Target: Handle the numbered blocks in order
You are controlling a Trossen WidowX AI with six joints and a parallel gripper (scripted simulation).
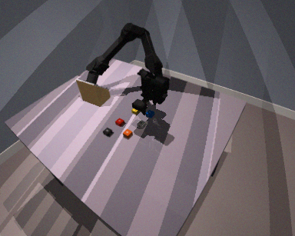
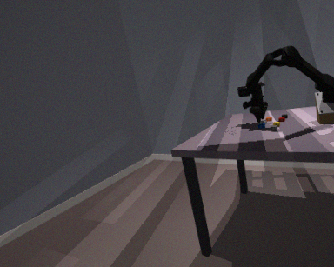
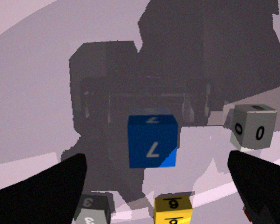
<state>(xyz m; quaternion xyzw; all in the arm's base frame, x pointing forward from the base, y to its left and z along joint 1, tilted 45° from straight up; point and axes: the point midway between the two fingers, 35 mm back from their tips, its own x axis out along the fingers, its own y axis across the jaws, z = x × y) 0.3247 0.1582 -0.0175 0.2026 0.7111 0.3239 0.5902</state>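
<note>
The blue block is 30 mm below my gripper tip. From my gripper tip the other things lie so: grey block: 80 mm behind, 50 mm to the left, 30 mm below; then white block: 80 mm to the right, 30 mm below, 20 mm ahead; then yellow block: 80 mm behind, 30 mm to the right, 30 mm below.
</note>
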